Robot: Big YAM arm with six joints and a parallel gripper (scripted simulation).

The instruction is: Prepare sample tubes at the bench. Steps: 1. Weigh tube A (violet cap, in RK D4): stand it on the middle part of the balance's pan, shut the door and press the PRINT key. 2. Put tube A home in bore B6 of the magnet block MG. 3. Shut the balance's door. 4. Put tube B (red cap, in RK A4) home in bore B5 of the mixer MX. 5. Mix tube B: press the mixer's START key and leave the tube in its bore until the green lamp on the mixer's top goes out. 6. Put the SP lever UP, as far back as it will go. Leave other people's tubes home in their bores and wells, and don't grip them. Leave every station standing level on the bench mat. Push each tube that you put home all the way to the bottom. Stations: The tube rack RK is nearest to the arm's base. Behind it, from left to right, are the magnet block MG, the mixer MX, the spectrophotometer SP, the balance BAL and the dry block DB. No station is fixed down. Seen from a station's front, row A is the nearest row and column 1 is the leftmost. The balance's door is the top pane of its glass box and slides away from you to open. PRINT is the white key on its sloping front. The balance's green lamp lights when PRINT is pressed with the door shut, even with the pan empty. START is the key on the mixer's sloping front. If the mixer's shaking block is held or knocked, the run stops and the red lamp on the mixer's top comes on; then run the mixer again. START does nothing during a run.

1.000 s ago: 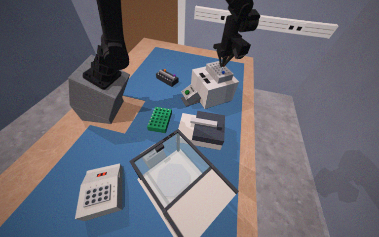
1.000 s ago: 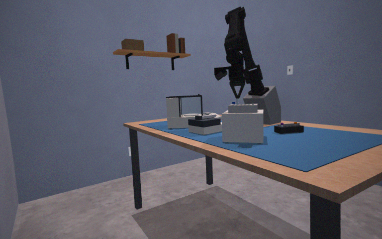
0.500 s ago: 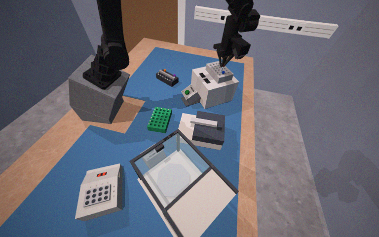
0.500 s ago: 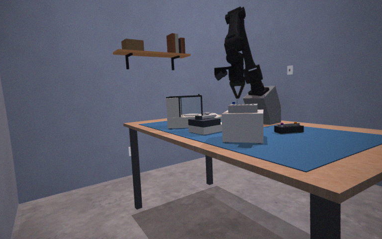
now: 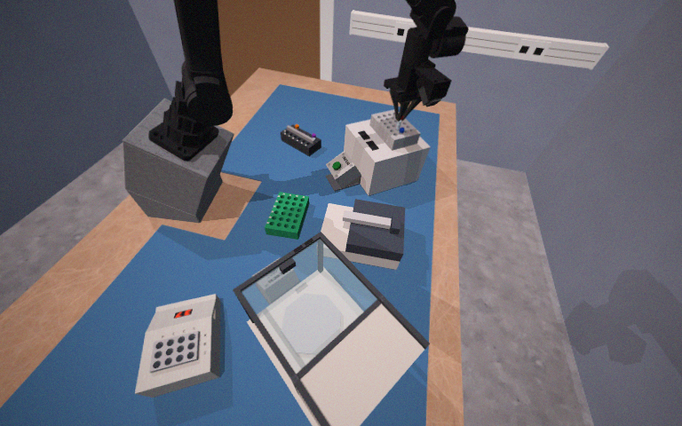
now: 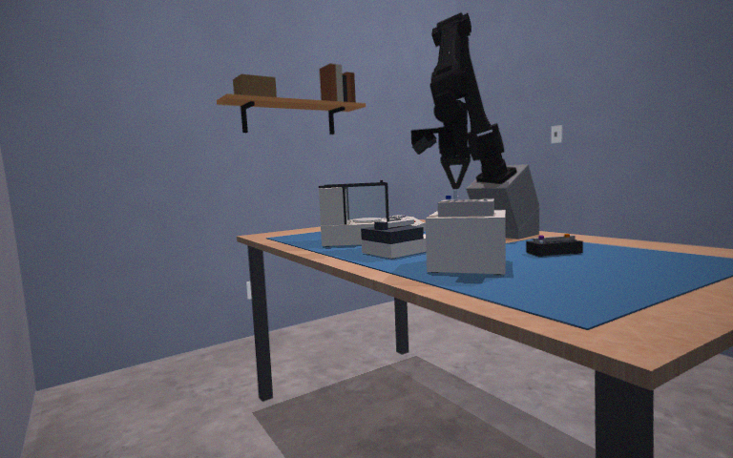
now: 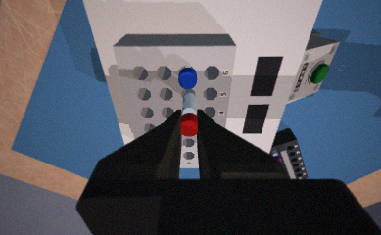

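Right now my hand is 50 mm above the blue-capped tube, 10 mm to the left of it and 10 mm short of it. From my hand the other things lie so: SP lever: 270 mm to the right, 120 mm below; then grey shaking block: 50 mm below, 30 mm to the left, 10 mm behind; then green start key: 140 mm below, 140 mm behind, 100 mm to the right.
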